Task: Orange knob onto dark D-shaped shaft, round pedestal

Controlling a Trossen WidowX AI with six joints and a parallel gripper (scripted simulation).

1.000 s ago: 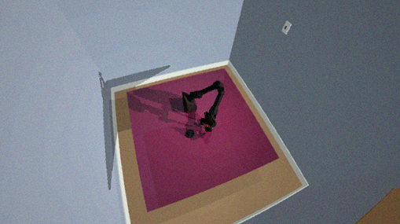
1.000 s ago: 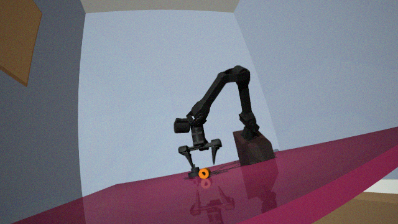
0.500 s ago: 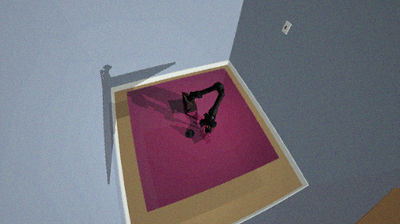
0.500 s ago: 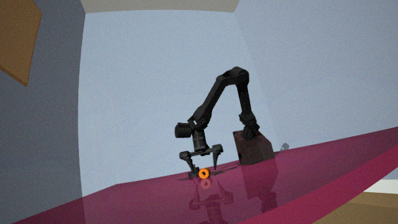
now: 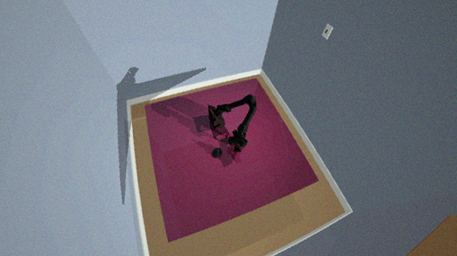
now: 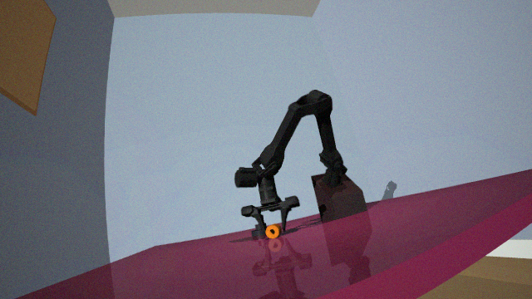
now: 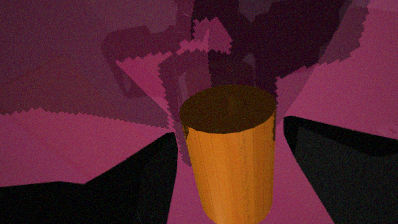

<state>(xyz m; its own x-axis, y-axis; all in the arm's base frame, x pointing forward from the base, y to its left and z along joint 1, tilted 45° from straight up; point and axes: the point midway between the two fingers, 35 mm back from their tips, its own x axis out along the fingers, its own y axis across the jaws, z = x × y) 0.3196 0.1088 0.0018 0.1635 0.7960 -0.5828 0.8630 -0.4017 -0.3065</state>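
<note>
My gripper tip is 1 cm to the right of the orange knob and 1 cm below it. From my gripper tip the other things lie so: dark shaft (2 cm behind, 20 cm to the right, 2 cm above).
</note>
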